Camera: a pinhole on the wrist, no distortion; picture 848 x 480 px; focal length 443.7 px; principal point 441.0 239.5 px. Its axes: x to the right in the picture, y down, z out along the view. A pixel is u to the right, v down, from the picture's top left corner.
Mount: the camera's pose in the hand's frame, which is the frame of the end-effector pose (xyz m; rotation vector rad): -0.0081 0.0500 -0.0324 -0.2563 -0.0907 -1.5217
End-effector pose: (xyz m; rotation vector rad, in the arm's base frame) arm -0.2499 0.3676 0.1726 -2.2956 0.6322 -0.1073
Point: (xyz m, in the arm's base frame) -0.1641 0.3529 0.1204
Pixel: outside the picture
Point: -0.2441 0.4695 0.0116
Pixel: 548 151
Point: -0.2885 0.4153 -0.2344
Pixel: 286 198
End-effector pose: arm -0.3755 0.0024 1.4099 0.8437 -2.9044 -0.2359
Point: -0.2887 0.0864 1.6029
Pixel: behind the camera
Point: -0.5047 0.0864 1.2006
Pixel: 461 289
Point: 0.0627 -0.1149 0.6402
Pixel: outside the picture
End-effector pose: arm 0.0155 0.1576 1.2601 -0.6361 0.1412 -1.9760
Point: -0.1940 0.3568 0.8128
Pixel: behind the camera
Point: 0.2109 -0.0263 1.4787
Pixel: 384 449
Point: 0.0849 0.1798 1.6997
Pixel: 728 320
